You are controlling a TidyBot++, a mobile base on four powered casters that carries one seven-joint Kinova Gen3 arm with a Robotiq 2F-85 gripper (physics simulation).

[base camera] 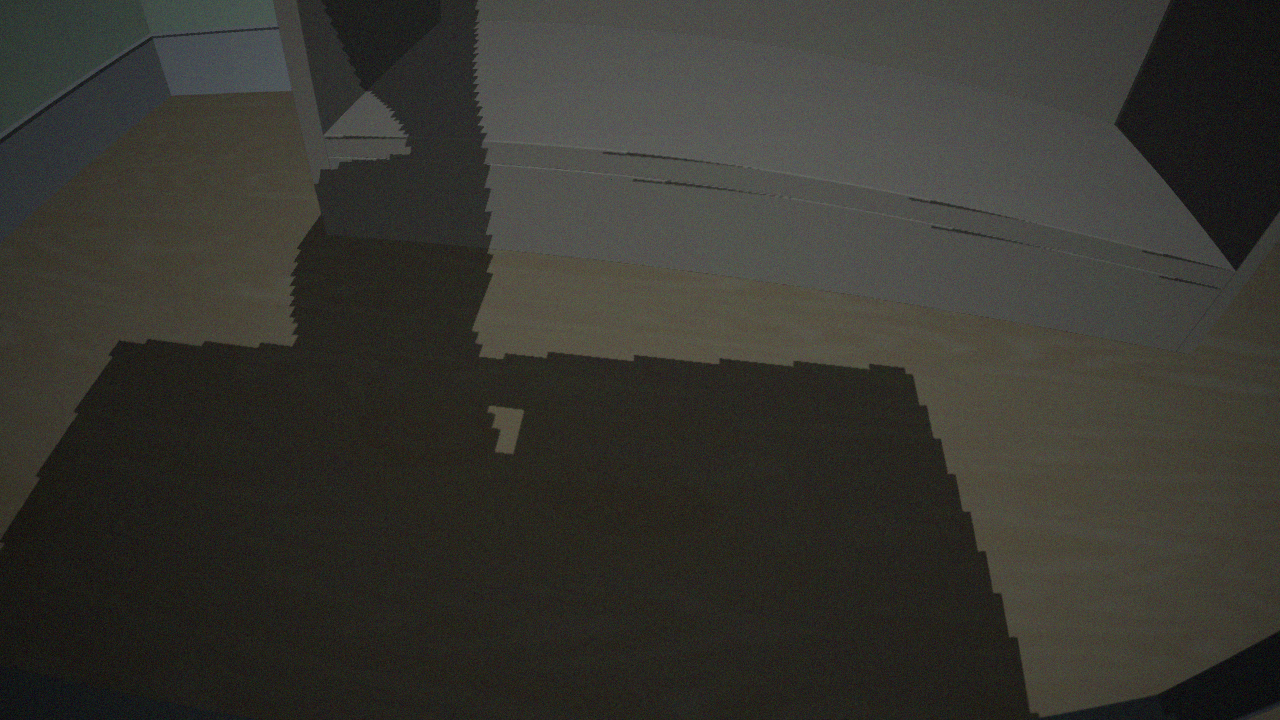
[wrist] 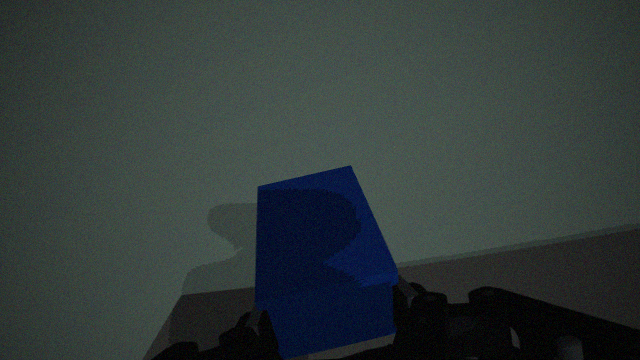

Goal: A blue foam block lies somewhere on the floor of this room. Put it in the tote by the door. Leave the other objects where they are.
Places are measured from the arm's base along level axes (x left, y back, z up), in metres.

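Pixels of known places: gripper, fingertip midpoint: [wrist: 332, 307].
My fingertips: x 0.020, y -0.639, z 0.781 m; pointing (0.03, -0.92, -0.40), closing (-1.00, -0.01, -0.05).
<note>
Behind a point stands the place of what it marks.
The blue foam block [wrist: 325, 240] @[x 0.016, y -0.651, z 0.811 m] is in the lower middle of the wrist view. It is gripped at its near end and stands out beyond the fingertips, with a dark shadow across its faces. My gripper [wrist: 332, 307] @[x 0.020, y -0.639, z 0.781 m] is shut on it, with one black finger against each side. Its inner end is partly hidden by the fingers. The block and gripper do not show in the base camera view. The tote does not show in either view.
A wide grey piece of furniture [base camera: 716, 219] @[x -0.083, y -0.521, z -0.344 m] crosses the base view ahead, above the wooden floor [base camera: 1092, 465] @[x -0.359, y -0.339, z -0.397 m]. A green wall [base camera: 62, 49] @[x 0.641, y -0.765, z -0.267 m] is at upper left. A large dark shadow covers the near floor. A brown-grey surface [wrist: 540, 270] @[x -0.174, y -0.753, z 0.664 m] lies behind the gripper.
</note>
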